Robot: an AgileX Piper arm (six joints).
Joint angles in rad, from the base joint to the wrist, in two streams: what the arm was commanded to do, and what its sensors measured. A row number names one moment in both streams.
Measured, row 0:
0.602 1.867 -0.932 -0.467 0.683 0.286
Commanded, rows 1 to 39:
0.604 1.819 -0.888 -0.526 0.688 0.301
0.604 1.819 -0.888 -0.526 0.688 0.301
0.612 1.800 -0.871 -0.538 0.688 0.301
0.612 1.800 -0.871 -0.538 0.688 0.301
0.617 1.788 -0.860 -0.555 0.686 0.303
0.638 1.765 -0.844 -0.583 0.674 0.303
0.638 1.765 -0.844 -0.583 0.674 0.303
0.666 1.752 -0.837 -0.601 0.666 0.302
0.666 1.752 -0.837 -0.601 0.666 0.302
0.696 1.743 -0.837 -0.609 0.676 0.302
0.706 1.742 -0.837 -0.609 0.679 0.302
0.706 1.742 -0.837 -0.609 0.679 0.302
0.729 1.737 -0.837 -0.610 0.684 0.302
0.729 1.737 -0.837 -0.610 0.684 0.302
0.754 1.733 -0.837 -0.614 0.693 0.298
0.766 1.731 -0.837 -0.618 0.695 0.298
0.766 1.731 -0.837 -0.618 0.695 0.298
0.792 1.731 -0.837 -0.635 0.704 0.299
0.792 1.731 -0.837 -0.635 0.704 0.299
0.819 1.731 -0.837 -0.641 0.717 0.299
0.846 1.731 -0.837 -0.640 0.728 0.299
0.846 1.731 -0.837 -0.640 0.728 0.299
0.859 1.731 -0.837 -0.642 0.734 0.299
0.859 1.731 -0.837 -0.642 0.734 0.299
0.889 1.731 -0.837 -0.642 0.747 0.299
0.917 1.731 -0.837 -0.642 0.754 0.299
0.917 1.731 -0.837 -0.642 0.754 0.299
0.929 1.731 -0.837 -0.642 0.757 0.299
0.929 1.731 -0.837 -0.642 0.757 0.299
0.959 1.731 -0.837 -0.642 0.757 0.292
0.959 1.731 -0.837 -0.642 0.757 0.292
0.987 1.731 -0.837 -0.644 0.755 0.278
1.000 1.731 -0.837 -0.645 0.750 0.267
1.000 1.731 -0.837 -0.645 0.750 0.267
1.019 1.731 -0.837 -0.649 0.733 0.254
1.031 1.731 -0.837 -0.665 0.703 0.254
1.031 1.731 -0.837 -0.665 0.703 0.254
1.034 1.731 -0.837 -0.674 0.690 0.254
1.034 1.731 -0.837 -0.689 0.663 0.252
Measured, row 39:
1.029 1.745 -0.834 -0.615 0.685 0.260
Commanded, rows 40 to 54:
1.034 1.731 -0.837 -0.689 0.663 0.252
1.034 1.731 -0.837 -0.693 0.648 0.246
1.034 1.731 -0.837 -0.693 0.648 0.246
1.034 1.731 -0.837 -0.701 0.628 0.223
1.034 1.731 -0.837 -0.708 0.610 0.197
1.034 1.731 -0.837 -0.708 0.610 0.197
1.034 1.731 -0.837 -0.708 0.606 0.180
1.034 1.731 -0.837 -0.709 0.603 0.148
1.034 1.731 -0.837 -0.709 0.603 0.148
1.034 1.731 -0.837 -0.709 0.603 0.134
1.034 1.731 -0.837 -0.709 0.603 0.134
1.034 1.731 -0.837 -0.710 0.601 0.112
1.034 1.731 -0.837 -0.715 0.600 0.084
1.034 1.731 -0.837 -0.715 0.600 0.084
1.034 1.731 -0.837 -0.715 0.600 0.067
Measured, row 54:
1.032 1.745 -0.834 -0.667 0.596 0.117
